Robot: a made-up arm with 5 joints.
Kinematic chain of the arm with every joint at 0, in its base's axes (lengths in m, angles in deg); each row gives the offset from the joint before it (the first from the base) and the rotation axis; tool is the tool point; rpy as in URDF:
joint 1: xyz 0.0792 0 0.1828 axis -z
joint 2: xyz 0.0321 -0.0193 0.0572 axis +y
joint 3: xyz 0.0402 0 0.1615 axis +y
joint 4: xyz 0.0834 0 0.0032 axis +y
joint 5: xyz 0.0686 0.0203 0 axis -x
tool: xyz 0 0 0 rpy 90 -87.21 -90
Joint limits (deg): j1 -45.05..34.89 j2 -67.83..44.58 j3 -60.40..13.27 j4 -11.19..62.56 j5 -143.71..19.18
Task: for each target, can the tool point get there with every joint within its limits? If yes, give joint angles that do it. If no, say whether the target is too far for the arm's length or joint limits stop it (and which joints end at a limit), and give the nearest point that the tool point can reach.
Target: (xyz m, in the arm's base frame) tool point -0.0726 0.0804 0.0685
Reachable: no: joint limits stop it (at a limit: joint 1, joint 2, joint 3, joint 4) | nearest point 0.2102 0.1327 0.1987 | short by 0.316 m
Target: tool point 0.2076 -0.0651 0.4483
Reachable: yes | joints 27.30 -22.57 -10.37 36.52 -48.11
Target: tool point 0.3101 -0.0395 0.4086
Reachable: yes | joints 9.95 9.67 -37.93 50.66 -92.56
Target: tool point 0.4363 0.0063 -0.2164
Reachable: no: too far | nearest point 0.3192 0.0042 0.1920 | short by 0.425 m
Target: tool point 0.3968 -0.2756 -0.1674
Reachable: no: too far | nearest point 0.2848 -0.1422 0.1957 | short by 0.403 m
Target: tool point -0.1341 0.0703 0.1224
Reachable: no: joint limits stop it (at a limit: joint 2, joint 3, joint 4) | nearest point -0.1188 0.0653 0.4463 | short by 0.324 m
